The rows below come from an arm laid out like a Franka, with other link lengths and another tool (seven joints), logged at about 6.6 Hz.
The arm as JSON. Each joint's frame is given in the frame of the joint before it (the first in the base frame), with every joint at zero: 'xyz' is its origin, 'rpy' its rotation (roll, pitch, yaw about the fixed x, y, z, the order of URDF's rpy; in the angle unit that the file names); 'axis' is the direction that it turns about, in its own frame. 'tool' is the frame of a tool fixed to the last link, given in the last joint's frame.
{
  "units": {
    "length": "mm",
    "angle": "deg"
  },
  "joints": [
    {
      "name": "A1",
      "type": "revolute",
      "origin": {
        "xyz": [
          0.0,
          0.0,
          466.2
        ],
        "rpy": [
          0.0,
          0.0,
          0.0
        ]
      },
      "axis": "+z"
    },
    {
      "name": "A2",
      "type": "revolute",
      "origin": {
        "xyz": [
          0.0,
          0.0,
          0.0
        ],
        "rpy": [
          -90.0,
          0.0,
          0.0
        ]
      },
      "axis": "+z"
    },
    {
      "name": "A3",
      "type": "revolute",
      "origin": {
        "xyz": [
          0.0,
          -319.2,
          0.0
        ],
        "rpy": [
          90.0,
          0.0,
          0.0
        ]
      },
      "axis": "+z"
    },
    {
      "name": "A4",
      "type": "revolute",
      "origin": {
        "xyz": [
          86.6,
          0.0,
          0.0
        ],
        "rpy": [
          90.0,
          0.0,
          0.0
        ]
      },
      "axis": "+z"
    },
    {
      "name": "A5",
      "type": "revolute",
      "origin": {
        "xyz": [
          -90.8,
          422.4,
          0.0
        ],
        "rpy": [
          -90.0,
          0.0,
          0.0
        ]
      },
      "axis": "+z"
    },
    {
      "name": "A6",
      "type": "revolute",
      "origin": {
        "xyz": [
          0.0,
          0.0,
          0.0
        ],
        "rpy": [
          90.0,
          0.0,
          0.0
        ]
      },
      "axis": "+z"
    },
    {
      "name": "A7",
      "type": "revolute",
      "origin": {
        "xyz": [
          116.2,
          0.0,
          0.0
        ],
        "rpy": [
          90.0,
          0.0,
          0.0
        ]
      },
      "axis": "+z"
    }
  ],
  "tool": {
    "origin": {
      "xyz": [
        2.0,
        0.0,
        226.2
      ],
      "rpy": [
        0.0,
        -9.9,
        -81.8
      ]
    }
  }
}
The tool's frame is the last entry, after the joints.
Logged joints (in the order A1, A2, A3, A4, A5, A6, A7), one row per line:
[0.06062, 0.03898, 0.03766, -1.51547, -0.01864, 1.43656, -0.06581]
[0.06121, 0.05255, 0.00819, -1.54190, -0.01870, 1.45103, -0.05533]
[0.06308, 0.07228, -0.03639, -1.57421, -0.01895, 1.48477, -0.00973]
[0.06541, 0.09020, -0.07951, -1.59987, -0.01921, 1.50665, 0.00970]
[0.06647, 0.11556, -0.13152, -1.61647, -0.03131, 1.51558, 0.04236]
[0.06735, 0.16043, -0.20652, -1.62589, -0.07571, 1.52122, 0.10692]
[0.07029, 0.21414, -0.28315, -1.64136, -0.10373, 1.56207, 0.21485]
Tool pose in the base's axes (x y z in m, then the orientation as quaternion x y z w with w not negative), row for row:
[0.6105, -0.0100, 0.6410, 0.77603, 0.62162, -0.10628, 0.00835]
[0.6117, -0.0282, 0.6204, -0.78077, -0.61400, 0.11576, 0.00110]
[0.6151, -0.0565, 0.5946, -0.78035, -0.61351, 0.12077, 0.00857]
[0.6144, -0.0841, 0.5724, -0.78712, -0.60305, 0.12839, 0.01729]
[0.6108, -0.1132, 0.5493, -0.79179, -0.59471, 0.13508, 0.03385]
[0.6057, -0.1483, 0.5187, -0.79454, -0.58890, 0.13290, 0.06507]
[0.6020, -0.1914, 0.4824, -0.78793, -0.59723, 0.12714, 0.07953]
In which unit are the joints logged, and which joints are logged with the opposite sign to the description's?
The joints are logged in radians. Opposite sign: A1, A5, A7.
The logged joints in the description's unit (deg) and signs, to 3 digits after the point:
[-3.473, 2.233, 2.158, -86.830, 1.068, 82.309, 3.771]
[-3.507, 3.011, 0.469, -88.344, 1.071, 83.138, 3.170]
[-3.614, 4.141, -2.085, -90.196, 1.086, 85.071, 0.557]
[-3.748, 5.168, -4.556, -91.666, 1.101, 86.325, -0.556]
[-3.808, 6.621, -7.536, -92.617, 1.794, 86.836, -2.427]
[-3.859, 9.192, -11.833, -93.157, 4.338, 87.159, -6.126]
[-4.027, 12.269, -16.223, -94.043, 5.943, 89.500, -12.310]

